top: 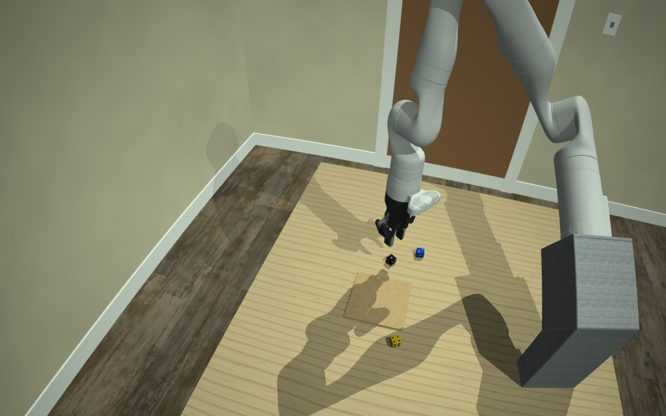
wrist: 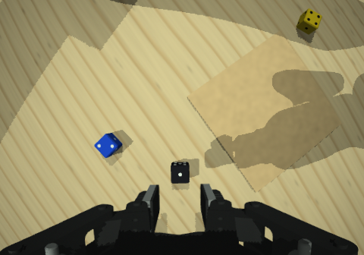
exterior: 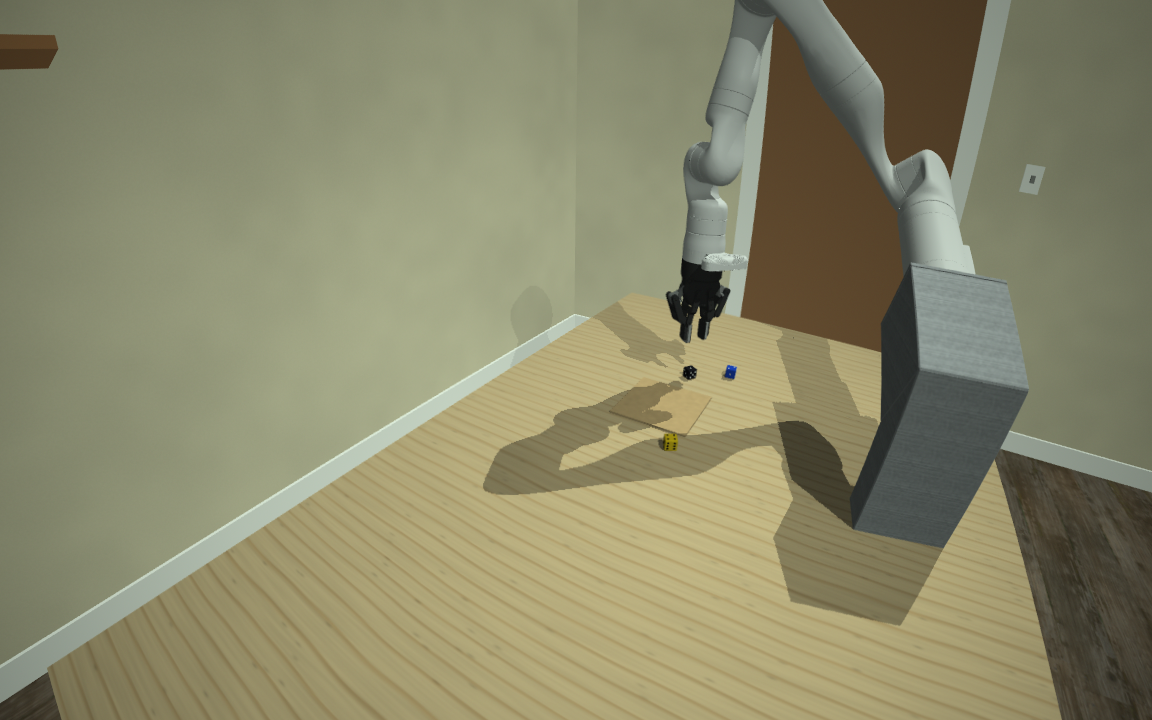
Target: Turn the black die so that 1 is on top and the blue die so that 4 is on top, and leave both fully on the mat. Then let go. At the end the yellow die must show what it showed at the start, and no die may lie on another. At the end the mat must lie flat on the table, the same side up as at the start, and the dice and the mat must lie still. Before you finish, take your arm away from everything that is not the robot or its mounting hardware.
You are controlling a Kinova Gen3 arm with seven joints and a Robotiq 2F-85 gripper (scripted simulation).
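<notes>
The black die is 90 mm below my hand. From my hand the other things lie so: yellow die: 240 mm to the left, 90 mm below, 30 mm behind; then tan mat: 130 mm to the left, 100 mm below, 20 mm ahead; then blue die: 90 mm below, 80 mm behind, 40 mm to the right.
</notes>
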